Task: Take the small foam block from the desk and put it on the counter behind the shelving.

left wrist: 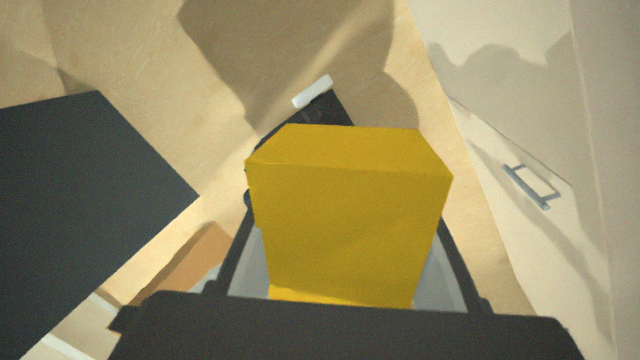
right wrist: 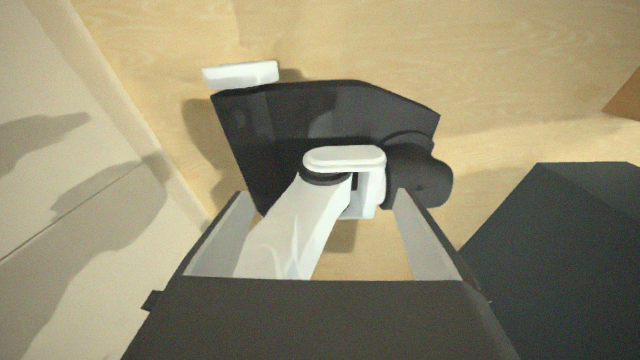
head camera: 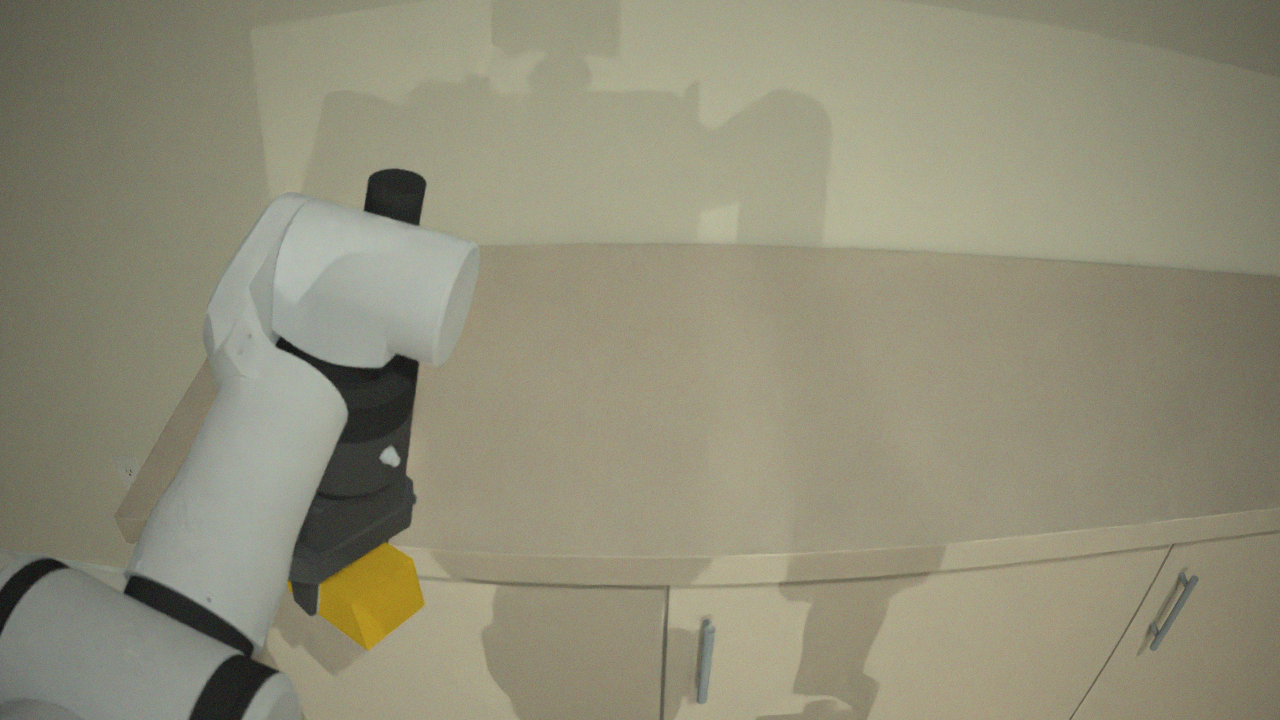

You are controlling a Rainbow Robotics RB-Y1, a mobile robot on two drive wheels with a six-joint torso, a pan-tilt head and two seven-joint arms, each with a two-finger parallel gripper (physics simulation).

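Frame: origin at the robot's base, x right, y ahead, z up, level; millimetres.
Where they show: left gripper, between the fingertips: (left wrist: 341, 189) (head camera: 339, 585); right gripper, between the fingertips: (right wrist: 321, 199).
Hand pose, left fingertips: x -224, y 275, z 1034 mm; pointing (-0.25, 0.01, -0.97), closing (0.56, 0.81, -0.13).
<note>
Each offset is from my left fingertips to the top centre of the thing. "pt": to the spot under its first point. Level surfaces: height alone.
A yellow foam block @(dx +13, dy -6, dz +43 mm) (head camera: 380, 591) (left wrist: 345, 225) is held in my left gripper (head camera: 358, 598) (left wrist: 341, 189), which is shut on it. In the head camera view, block and fingers appear at the lower left, below the front edge of the beige counter @(dz -123 mm) (head camera: 716, 385) and over its cabinet fronts; the block does not rest on the counter top. Part of the finger pads is hidden behind the block. My right gripper (right wrist: 321, 199) is open, with no object between its fingers; part of the robot's own arm shows beyond them. The desk does not show in the head camera view.
Cabinet doors with handles @(pt dx +283, dy +150, dz -273 mm) (head camera: 706, 660) (left wrist: 527, 187) are under the counter. A large dark grey body (left wrist: 85, 210) (right wrist: 565, 245) stands opposite the cabinets. A brown box (left wrist: 192, 255) lies near it. The robot's black base (right wrist: 300, 110) is over the wooden floor. A wall (head camera: 984, 152) rises behind the counter.
</note>
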